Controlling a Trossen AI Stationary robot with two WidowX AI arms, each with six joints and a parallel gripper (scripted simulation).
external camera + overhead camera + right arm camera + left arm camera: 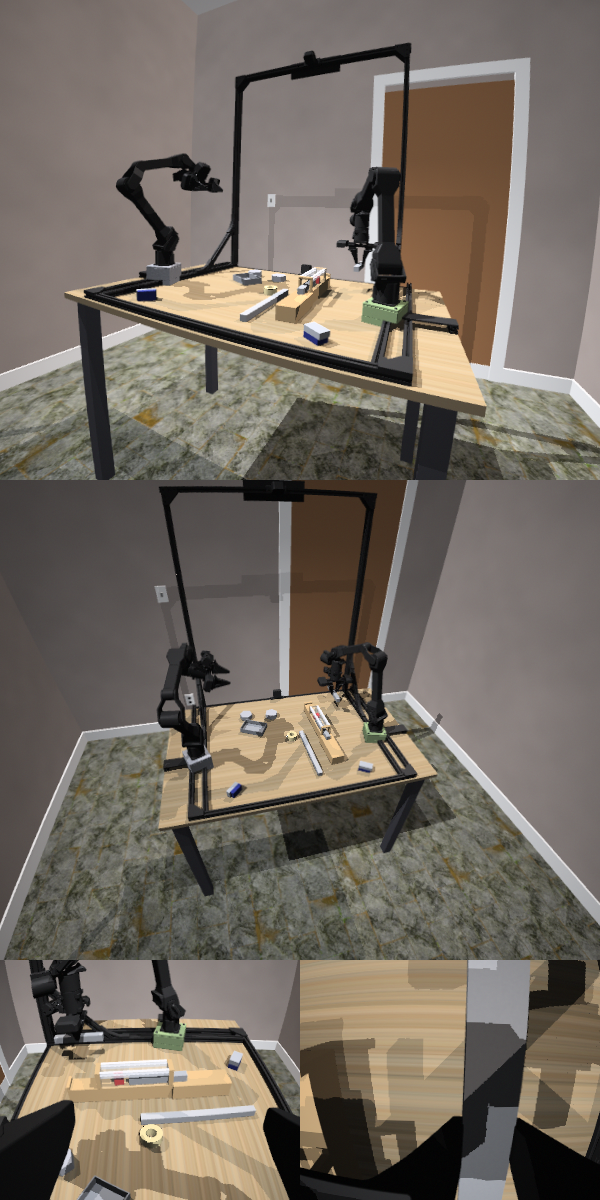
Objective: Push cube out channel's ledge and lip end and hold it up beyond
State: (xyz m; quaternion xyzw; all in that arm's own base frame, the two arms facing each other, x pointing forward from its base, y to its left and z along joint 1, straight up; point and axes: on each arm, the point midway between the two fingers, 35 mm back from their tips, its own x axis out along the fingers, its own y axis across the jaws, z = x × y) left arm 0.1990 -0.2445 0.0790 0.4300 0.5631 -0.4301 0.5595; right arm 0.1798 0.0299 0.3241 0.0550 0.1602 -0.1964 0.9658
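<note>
My left hand is 170 mm short of the wooden channel, 140 mm to the left of it and 80 mm above it. The rest, counted from my left hand: long grey rod 330 mm ahead, 230 mm to the right, 130 mm below; then grey tray 90 mm ahead, 470 mm to the right, 130 mm below; then tape roll 200 mm ahead, 290 mm to the right, 120 mm below.
</note>
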